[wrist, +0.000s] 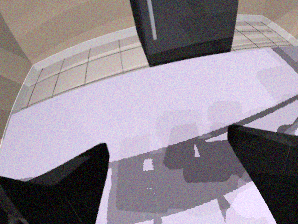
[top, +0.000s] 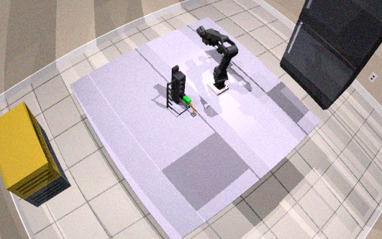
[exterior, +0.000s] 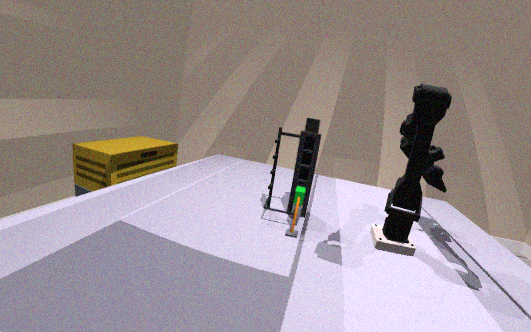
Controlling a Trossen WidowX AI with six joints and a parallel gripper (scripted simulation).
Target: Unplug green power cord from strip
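Now: gripper tip 480 mm short of the green plug, 170 mm to the right of it and 50 mm above it.
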